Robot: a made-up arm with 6 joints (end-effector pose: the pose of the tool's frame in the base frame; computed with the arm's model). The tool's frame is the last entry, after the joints. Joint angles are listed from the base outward.
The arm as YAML. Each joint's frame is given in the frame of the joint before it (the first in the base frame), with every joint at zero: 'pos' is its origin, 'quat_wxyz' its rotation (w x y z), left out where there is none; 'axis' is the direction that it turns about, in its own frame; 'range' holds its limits. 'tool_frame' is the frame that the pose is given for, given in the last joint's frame.
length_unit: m
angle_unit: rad
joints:
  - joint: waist
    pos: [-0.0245, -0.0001, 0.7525]
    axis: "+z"
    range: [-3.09, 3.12]
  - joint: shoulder
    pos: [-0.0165, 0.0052, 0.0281]
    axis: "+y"
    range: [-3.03, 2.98]
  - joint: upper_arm
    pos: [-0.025, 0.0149, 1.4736]
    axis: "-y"
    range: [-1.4, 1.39]
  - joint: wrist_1
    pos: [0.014, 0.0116, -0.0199]
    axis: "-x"
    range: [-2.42, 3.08]
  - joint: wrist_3
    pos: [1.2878, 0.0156, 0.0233]
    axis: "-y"
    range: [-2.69, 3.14]
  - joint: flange
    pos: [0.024, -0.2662, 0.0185]
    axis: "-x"
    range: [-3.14, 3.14]
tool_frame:
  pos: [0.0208, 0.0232, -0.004]
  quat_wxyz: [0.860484, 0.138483, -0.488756, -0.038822]
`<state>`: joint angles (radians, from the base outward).
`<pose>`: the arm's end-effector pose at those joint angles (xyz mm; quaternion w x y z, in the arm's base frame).
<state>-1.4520 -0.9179 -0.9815 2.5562 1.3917 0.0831</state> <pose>245.0 -64.2 1621.3 0.7534 -0.3510 0.0267 0.5554</pose>
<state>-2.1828 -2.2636 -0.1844 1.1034 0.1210 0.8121</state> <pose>1065.0 1640.3 896.7 0.3042 0.9056 -0.2626 0.1359</pose>
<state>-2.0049 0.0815 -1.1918 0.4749 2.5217 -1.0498</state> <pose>-406.4 -422.4 1092.8 0.3541 -0.0754 -0.9187 -0.1581</pose>
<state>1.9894 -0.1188 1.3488 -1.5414 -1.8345 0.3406</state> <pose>-135.0 133.3 3505.0 0.2052 -0.3543 -0.1152 -0.9050</pose>
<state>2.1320 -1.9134 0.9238 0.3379 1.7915 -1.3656</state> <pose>1522.9 -2128.6 527.5 0.8930 -0.1059 0.4043 0.1672</pose>
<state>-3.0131 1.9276 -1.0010 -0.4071 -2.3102 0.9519</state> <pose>-153.7 170.7 140.6 0.1929 -0.7963 0.4041 -0.4068</pose>
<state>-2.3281 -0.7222 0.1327 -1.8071 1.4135 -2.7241</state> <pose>-44.6 -57.0 2637.2 0.0322 -0.3321 0.4221 -0.8429</pose>
